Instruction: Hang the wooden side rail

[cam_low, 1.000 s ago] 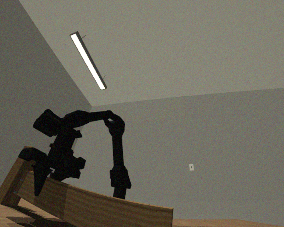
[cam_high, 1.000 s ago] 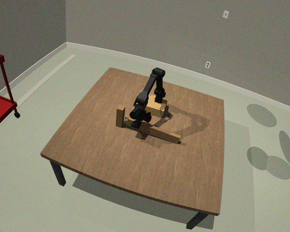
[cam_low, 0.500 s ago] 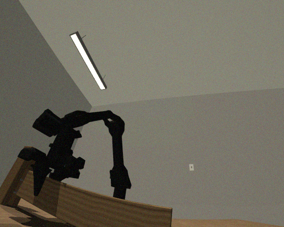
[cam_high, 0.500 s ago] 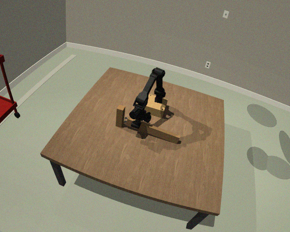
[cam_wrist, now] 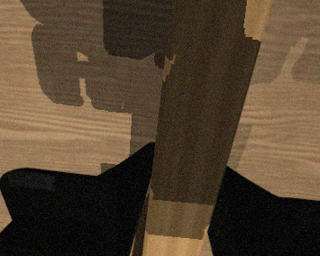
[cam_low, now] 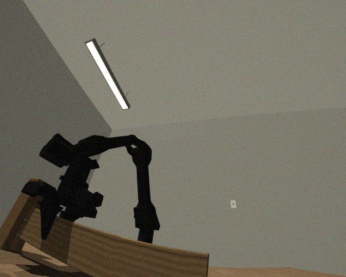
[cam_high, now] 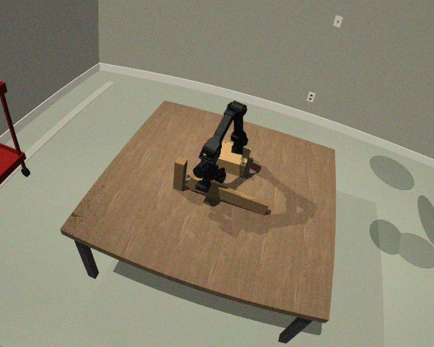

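Right now my gripper tip is 2 cm past the headboard post, 14 cm to the left of it and 4 cm below it.
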